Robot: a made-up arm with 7 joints. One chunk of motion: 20 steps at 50 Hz.
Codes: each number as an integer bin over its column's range. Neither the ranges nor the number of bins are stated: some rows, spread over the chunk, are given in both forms.
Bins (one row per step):
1: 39 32 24 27 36 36
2: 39 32 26 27 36 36
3: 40 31 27 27 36 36
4: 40 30 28 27 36 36
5: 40 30 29 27 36 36
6: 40 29 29 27 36 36
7: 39 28 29 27 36 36
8: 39 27 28 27 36 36
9: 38 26 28 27 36 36
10: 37 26 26 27 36 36
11: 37 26 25 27 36 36
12: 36 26 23 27 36 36
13: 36 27 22 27 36 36
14: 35 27 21 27 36 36
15: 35 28 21 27 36 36
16: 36 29 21 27 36 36
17: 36 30 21 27 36 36
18: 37 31 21 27 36 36
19: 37 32 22 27 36 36
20: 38 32 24 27 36 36
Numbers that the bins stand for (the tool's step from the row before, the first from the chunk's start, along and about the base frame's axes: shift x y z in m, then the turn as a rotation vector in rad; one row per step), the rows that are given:
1: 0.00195 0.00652 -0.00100 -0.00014 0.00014 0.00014
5: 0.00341 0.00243 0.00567 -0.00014 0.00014 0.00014
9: 0.00049 -0.00576 0.00433 -0.00014 0.00014 0.00014
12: -0.00243 -0.00576 -0.00233 -0.00014 0.00014 0.00014
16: -0.00243 0.00038 -0.00500 -0.00014 0.00014 0.00014
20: 0.00049 0.00652 -0.00100 -0.00014 0.00014 0.00014
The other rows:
2: 0.00195 0.00652 0.00167 -0.00014 0.00014 0.00014
3: 0.00341 0.00448 0.00300 -0.00014 0.00014 0.00014
4: 0.00341 0.00243 0.00433 -0.00014 0.00014 0.00014
6: 0.00341 0.00038 0.00567 -0.00014 0.00014 0.00014
7: 0.00195 -0.00167 0.00567 -0.00014 0.00014 0.00014
8: 0.00195 -0.00371 0.00433 -0.00014 0.00014 0.00014
10: -0.00097 -0.00576 0.00167 -0.00014 0.00014 0.00014
11: -0.00097 -0.00576 0.00033 -0.00014 0.00014 0.00014
13: -0.00243 -0.00371 -0.00367 -0.00014 0.00014 0.00014
14: -0.00389 -0.00371 -0.00500 -0.00014 0.00014 0.00014
15: -0.00389 -0.00167 -0.00500 -0.00014 0.00014 0.00014
17: -0.00243 0.00243 -0.00500 -0.00014 0.00014 0.00014
18: -0.00097 0.00448 -0.00500 -0.00014 0.00014 0.00014
19: -0.00097 0.00652 -0.00367 -0.00014 0.00014 0.00014

